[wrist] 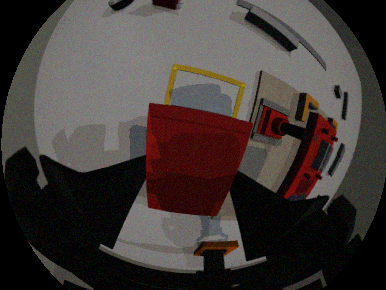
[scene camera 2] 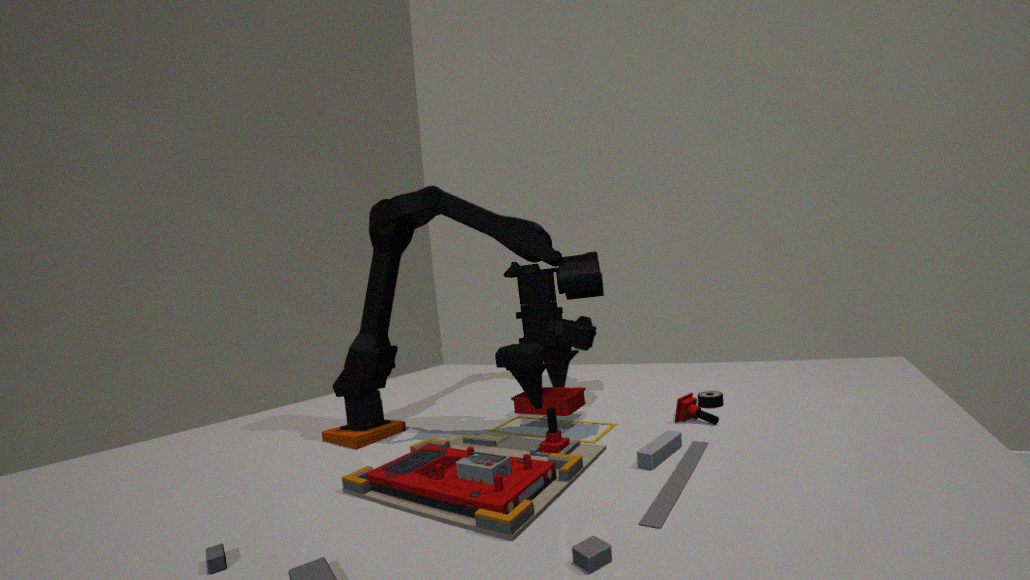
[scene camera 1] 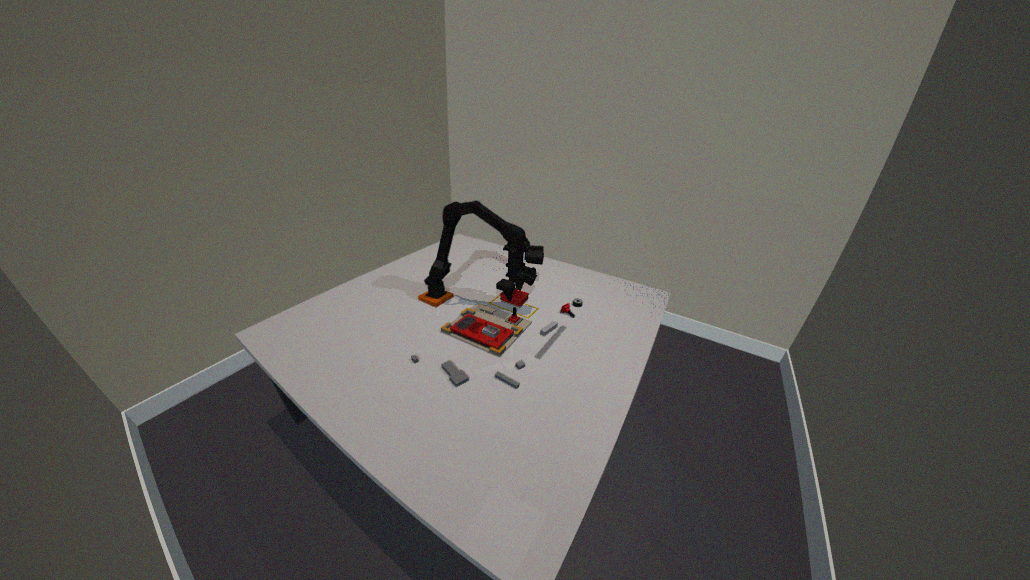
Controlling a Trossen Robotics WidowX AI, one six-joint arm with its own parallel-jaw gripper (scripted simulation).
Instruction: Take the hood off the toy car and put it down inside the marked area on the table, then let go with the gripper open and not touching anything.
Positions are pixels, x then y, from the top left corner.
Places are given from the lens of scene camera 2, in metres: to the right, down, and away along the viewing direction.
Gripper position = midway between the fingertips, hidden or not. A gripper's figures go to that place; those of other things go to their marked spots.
gripper (scene camera 2: 549, 401): 0.05, 0.18, 0.66
hood (scene camera 2: 566, 401): 0.07, 0.16, 0.61
long grey strip (scene camera 2: 658, 512): 0.13, 0.20, 0.37
The marked spots on the long grey strip and the hood are 0.25 m apart.
